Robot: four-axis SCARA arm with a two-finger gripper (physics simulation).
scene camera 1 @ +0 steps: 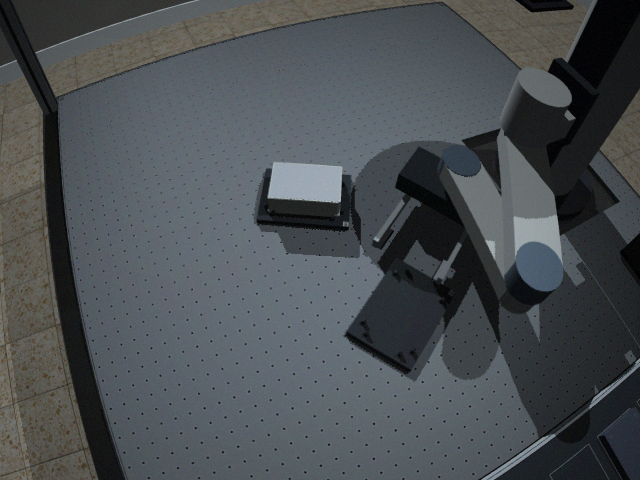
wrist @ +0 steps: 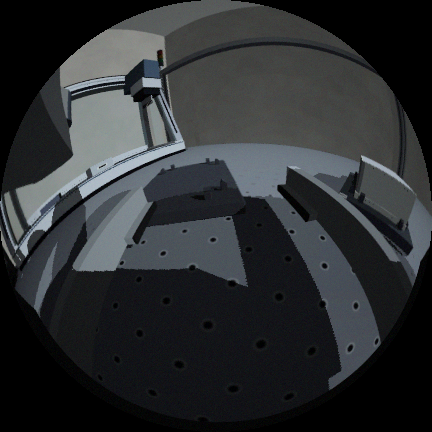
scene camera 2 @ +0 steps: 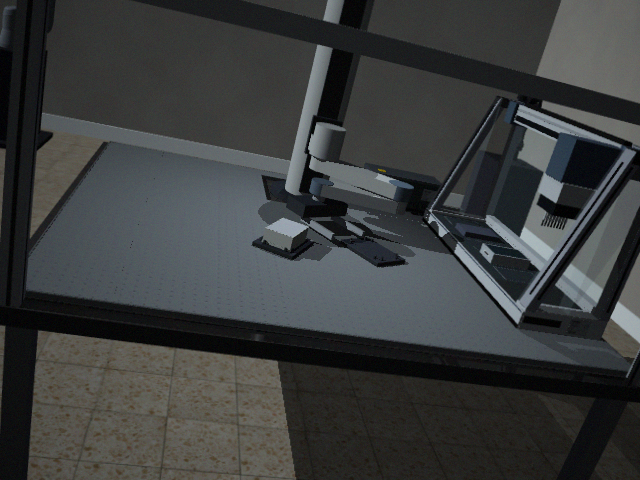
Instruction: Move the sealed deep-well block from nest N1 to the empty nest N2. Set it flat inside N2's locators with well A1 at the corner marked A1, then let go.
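Frame: origin at the arm's base, x right, y back, z down, level; metres.
Seen in the pictures: gripper, fingertip midpoint: (scene camera 1: pixel 406 262) (wrist: pixel 214 183) (scene camera 2: pixel 348 235).
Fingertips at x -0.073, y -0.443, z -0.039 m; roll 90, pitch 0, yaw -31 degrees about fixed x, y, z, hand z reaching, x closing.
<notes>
A point is followed by its place in that frame.
The white sealed block (scene camera 1: pixel 305 181) {z -0.067, x 0.130, y -0.537 m} (scene camera 2: pixel 285 232) {z -0.066, x 0.141, y -0.581 m} (wrist: pixel 385 192) {z -0.047, x 0.097, y -0.483 m} sits on the dark nest N1 (scene camera 1: pixel 310 223) {z -0.024, x 0.071, y -0.553 m} (scene camera 2: pixel 271 249) {z -0.021, x 0.172, y -0.607 m} (wrist: pixel 380 227) {z -0.018, x 0.092, y -0.464 m}; a small light mark shows at one nest corner in scene camera 1. The empty dark nest N2 (scene camera 1: pixel 398 315) {z -0.025, x -0.147, y -0.497 m} (scene camera 2: pixel 374 250) {z -0.025, x -0.148, y -0.491 m} (wrist: pixel 190 182) {z -0.025, x -0.124, y -0.473 m} lies turned at an angle, with small upright locators near its corners. My gripper (scene camera 1: pixel 410 259) {z -0.039, x -0.073, y -0.443 m} (scene camera 2: pixel 355 237) {z -0.039, x -0.073, y -0.443 m} (wrist: pixel 214 183) {z -0.039, x -0.073, y -0.443 m} is open, with nothing between its two long fingers. It is beside N1 and short of N2, above the table. Well A1 cannot be made out.
The arm's pale links (scene camera 1: pixel 473 222) {z -0.144, x -0.099, y -0.356 m} (scene camera 2: pixel 356 195) {z -0.142, x -0.090, y -0.354 m} reach from the column (scene camera 2: pixel 309 118) {z -0.294, x 0.054, y -0.052 m}. A framed machine (scene camera 2: pixel 475 268) {z -0.043, x -0.450, y -0.549 m} with a blue and white head (scene camera 2: pixel 573 160) {z -0.449, x -0.477, y -0.778 m} (wrist: pixel 143 75) {z -0.398, x -0.469, y -0.699 m} stands at the right in scene camera 2. The perforated table (scene camera 1: pixel 206 335) {z -0.013, x -0.050, y -0.791 m} (scene camera 2: pixel 180 279) {z -0.014, x 0.398, y -0.853 m} has a dark frame post (scene camera 1: pixel 31 56) {z -0.179, x 0.685, y -1.007 m} (scene camera 2: pixel 23 155) {z -0.294, x 0.696, y -1.044 m} at one corner.
</notes>
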